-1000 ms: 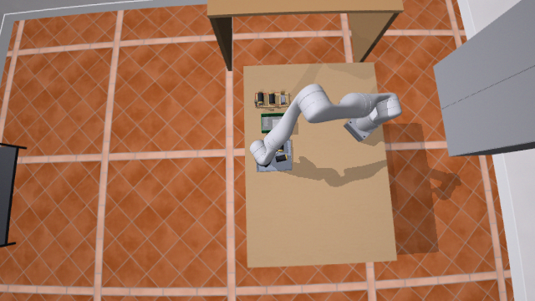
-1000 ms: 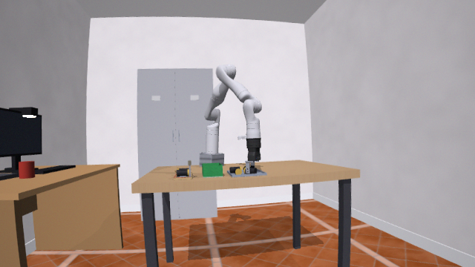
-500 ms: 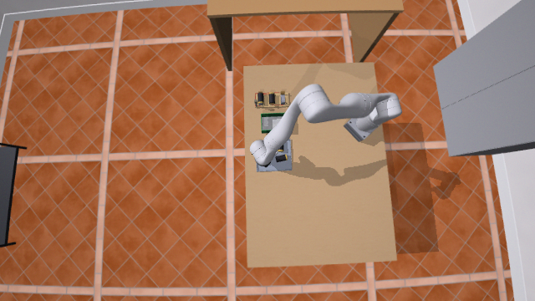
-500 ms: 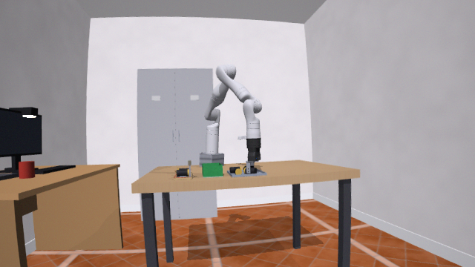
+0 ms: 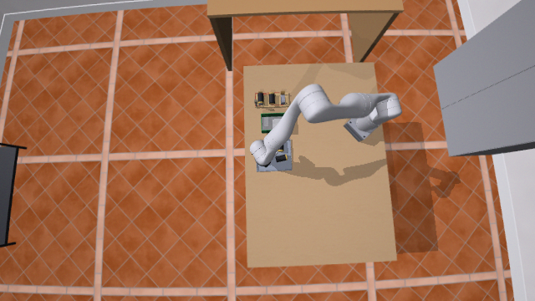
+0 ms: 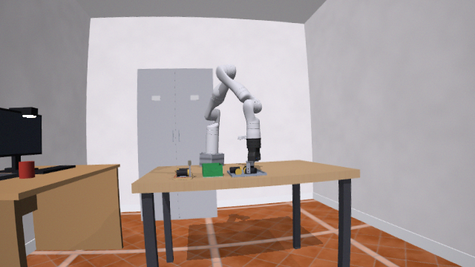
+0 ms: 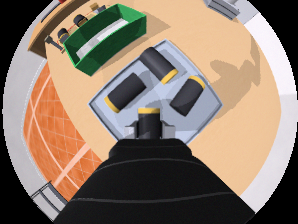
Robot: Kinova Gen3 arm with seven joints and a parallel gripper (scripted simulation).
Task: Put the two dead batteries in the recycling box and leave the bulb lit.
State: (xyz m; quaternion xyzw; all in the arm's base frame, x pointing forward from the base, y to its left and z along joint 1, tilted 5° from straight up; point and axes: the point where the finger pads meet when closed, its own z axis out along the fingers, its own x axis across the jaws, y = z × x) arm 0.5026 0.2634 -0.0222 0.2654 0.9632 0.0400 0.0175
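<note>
My hand is 4 cm past the grey tray, 2 cm to the left of it and 2 cm above it. Round my hand: green recycling box 1 cm behind, 21 cm to the right, 1 cm below.
</note>
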